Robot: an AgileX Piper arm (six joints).
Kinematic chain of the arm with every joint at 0, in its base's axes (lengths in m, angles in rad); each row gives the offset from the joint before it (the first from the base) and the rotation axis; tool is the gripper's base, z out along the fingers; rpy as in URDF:
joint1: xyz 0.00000 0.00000 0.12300 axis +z
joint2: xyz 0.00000 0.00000 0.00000 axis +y
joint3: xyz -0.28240 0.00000 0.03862 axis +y
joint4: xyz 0.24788 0.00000 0.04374 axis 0.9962 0 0.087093
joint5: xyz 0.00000 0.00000 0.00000 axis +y
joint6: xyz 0.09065 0.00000 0.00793 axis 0.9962 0 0.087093
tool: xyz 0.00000 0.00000 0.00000 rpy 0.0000 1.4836 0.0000
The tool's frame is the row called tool.
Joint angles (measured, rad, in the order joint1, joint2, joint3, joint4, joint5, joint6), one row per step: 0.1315 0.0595 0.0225 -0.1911 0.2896 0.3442; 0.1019 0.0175 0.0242 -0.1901 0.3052 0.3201; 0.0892 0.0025 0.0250 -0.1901 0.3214 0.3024; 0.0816 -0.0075 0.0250 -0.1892 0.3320 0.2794; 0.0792 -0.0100 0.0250 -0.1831 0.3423 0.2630; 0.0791 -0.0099 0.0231 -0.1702 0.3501 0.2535; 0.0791 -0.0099 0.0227 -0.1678 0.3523 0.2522; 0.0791 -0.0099 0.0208 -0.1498 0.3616 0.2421; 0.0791 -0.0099 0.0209 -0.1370 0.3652 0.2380; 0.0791 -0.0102 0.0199 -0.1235 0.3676 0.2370; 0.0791 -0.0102 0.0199 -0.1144 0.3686 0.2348; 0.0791 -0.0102 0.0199 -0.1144 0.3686 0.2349; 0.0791 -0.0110 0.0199 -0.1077 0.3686 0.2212; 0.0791 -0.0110 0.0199 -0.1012 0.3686 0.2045
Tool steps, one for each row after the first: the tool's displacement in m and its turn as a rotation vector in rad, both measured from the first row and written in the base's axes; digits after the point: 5 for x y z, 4 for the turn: -0.00254 -0.00223 0.00047 -0.0192 -0.0261 -0.0262; -0.00369 -0.00331 -0.00037 -0.0365 -0.0251 -0.0372; -0.00446 -0.00394 -0.00075 -0.0578 -0.0254 -0.0407; -0.00484 -0.00408 -0.00154 -0.0682 -0.0178 -0.0400; -0.00507 -0.00383 -0.00164 -0.0650 -0.0111 -0.0378; -0.00514 -0.00379 -0.00171 -0.0641 -0.0091 -0.0376; -0.00543 -0.00337 -0.00197 -0.0565 -0.0006 -0.0347; -0.00554 -0.00301 -0.00237 -0.0480 0.0041 -0.0329; -0.00567 -0.00261 -0.00229 -0.0357 0.0063 -0.0319; -0.00571 -0.00233 -0.00241 -0.0288 0.0081 -0.0306; -0.00571 -0.00233 -0.00241 -0.0287 0.0081 -0.0306; -0.00577 -0.00212 -0.00239 -0.0351 0.0072 -0.0262; -0.00578 -0.00190 -0.00241 -0.0447 0.0068 -0.0210
